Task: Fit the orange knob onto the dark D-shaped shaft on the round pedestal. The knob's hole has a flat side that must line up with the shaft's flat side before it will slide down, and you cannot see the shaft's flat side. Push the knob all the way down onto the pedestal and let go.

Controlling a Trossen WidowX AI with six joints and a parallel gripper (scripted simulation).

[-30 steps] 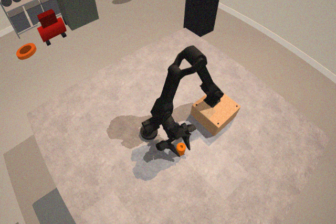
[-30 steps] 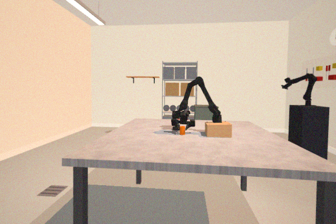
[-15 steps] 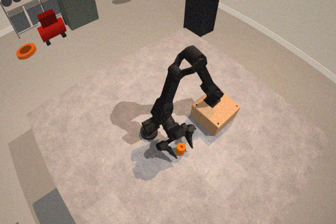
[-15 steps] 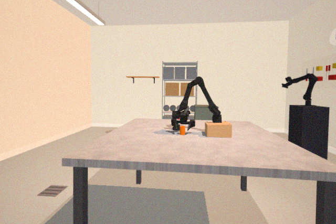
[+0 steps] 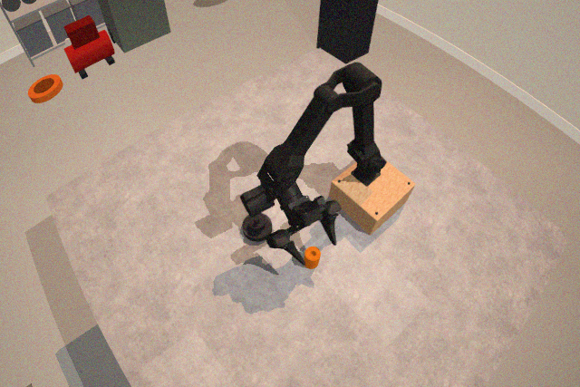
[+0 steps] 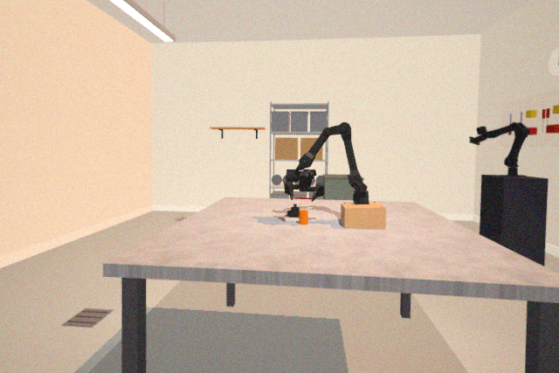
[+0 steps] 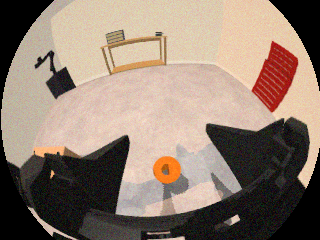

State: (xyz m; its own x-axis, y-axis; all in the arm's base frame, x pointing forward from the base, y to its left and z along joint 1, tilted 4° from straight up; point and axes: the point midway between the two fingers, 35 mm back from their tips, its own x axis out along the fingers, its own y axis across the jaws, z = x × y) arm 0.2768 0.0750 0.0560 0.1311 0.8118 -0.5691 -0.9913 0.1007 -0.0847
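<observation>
The orange knob is 1 cm behind my gripper tip, 3 cm to the right of it and 8 cm below it. Round my gripper tip: dark round pedestal: 4 cm ahead, 20 cm to the right, 8 cm below.
</observation>
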